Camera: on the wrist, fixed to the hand. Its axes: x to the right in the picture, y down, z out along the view.
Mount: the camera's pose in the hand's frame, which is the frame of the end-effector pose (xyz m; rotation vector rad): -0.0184 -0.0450 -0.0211 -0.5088 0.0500 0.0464
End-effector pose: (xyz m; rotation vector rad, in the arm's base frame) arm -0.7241 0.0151 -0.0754 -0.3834 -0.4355 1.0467
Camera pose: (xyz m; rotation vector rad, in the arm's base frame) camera -0.6878 -0.0235 -0.0738 -0.8735 -0.6511 0.9612
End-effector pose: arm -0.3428 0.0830 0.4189 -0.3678 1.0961 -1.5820
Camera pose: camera -0.3792 0.1065 0.4495 -0.6368 1.5340 -1.2619
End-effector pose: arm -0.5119 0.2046 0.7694 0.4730 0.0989 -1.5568
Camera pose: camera -0.5513 0.2317 0.7465 0.1098 0.5055 -1.4090
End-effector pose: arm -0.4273 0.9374 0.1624 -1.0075 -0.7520 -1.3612
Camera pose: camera -0.4761 0.9292 0.1435 -1.3694 -0.3426 -1.5687
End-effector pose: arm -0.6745 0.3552 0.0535 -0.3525 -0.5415 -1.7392
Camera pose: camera -0.7128 0.3669 0.0188 -0.6699 -0.0443 -1.8215
